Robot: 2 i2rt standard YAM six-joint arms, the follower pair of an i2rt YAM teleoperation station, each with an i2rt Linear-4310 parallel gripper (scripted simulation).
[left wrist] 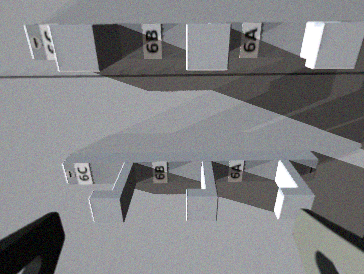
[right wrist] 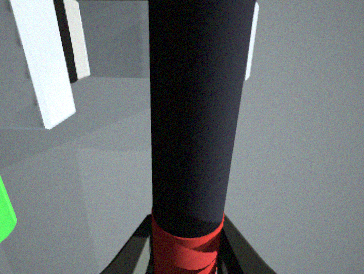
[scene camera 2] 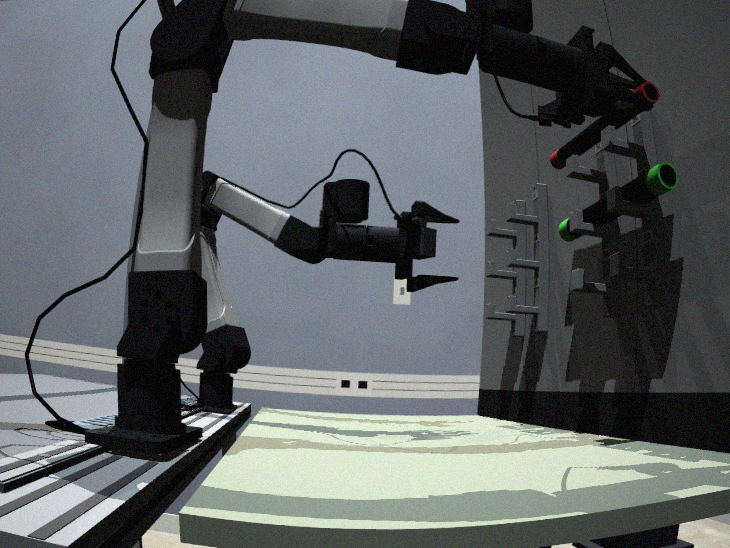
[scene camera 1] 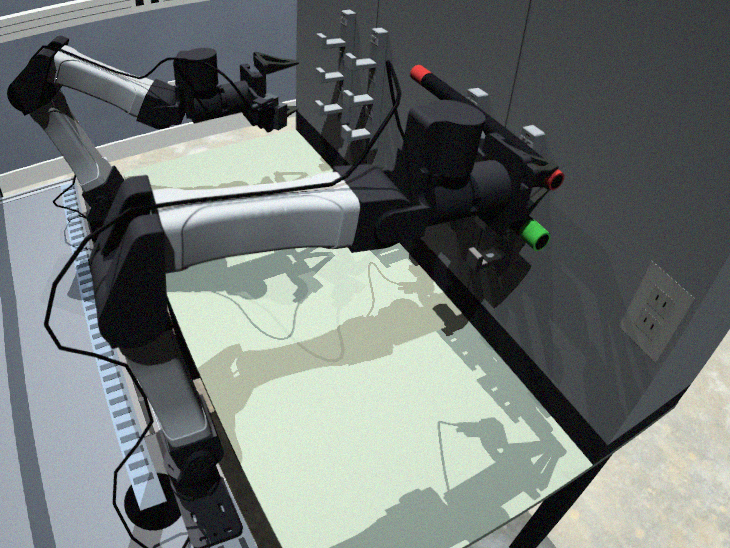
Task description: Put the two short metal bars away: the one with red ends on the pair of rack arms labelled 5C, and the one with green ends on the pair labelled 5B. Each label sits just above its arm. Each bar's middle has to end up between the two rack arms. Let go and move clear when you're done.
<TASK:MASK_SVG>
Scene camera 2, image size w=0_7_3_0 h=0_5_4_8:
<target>left gripper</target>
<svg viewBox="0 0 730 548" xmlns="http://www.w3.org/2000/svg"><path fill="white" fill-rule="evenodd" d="M424 201L415 201L411 207L411 212L403 211L399 215L404 217L403 222L397 220L397 227L399 228L366 227L368 238L373 238L373 245L366 245L364 261L395 263L395 279L407 279L407 292L415 292L435 284L457 281L459 279L458 277L436 275L412 276L413 259L408 257L419 255L420 221L411 219L413 217L426 218L427 222L457 224L460 222L456 218L443 214Z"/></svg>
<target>right gripper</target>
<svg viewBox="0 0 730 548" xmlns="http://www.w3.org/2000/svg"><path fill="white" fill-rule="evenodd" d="M646 80L627 63L612 45L599 42L594 48L592 33L595 30L593 28L582 25L567 45L535 36L538 49L544 50L545 56L539 55L537 59L536 69L542 73L534 72L528 84L556 92L556 100L544 106L538 106L540 126L551 127L550 116L562 116L561 109L565 106L568 108L568 121L577 125L581 125L585 121L585 116L583 115L594 118L623 111L649 111L653 108L653 104L630 90L635 90ZM612 67L616 67L634 81L609 72Z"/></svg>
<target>red-ended bar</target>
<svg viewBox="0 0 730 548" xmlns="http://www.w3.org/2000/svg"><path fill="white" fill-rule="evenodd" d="M642 111L623 111L601 116L551 155L550 162L552 166L556 169L564 168L566 166L566 159L572 154L580 156L601 141L601 131L608 125L614 126L617 130ZM633 91L651 104L656 103L660 98L658 88L649 81L644 82Z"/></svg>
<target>green-ended bar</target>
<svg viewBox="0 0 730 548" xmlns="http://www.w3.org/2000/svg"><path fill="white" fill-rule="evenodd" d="M568 218L560 224L559 234L564 241L571 242L583 235L570 233ZM621 214L607 212L606 196L583 210L583 222L602 226L621 216ZM676 169L669 162L663 161L622 186L623 200L644 204L674 189L678 184Z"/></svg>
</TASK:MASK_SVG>
